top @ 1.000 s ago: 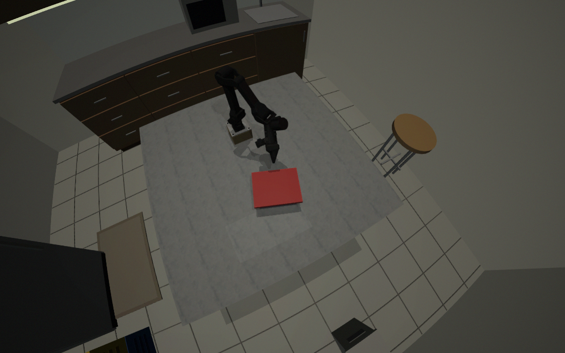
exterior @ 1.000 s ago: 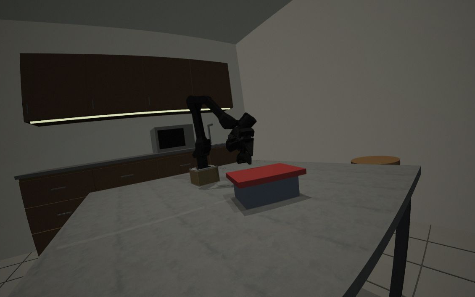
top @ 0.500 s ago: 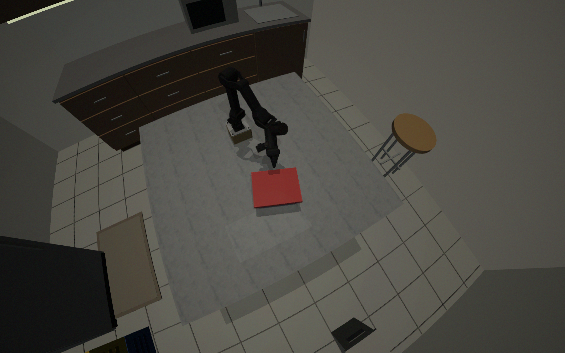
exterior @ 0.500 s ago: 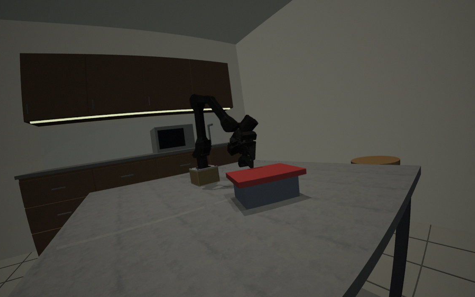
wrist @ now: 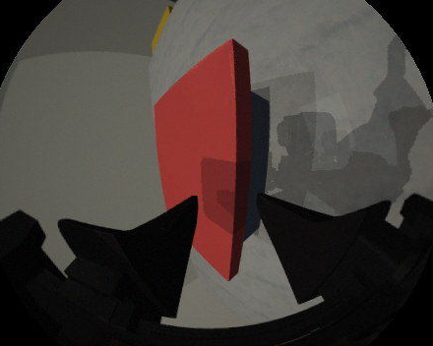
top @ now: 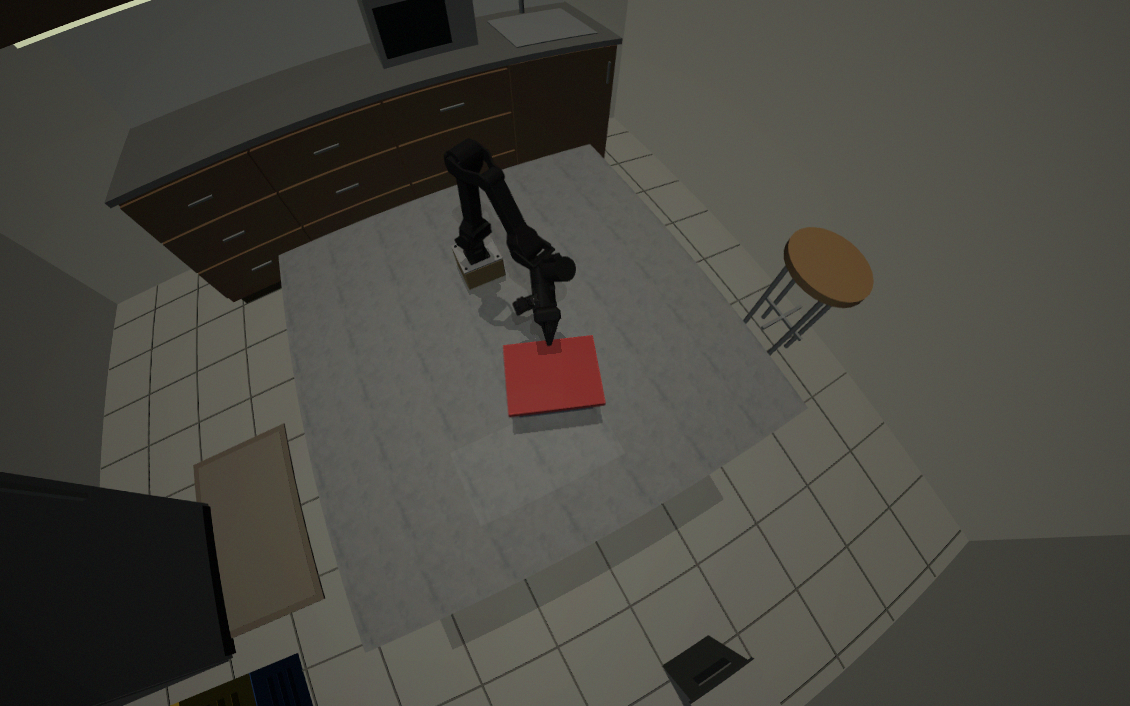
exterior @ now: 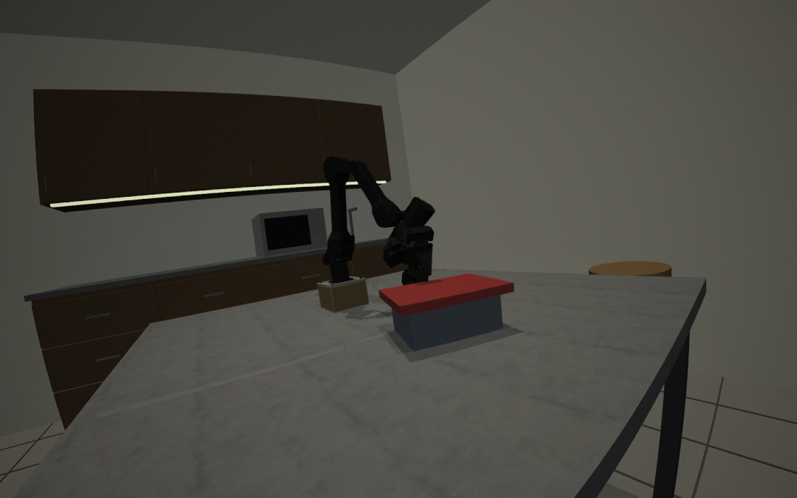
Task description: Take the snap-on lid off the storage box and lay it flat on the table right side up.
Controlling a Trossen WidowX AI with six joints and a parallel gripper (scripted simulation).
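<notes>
The red lid lies 8 cm ahead of my gripper tip and 3 cm to the right of it. Round my gripper tip: storage box (8 cm ahead, 3 cm to the right, 5 cm below).
</notes>
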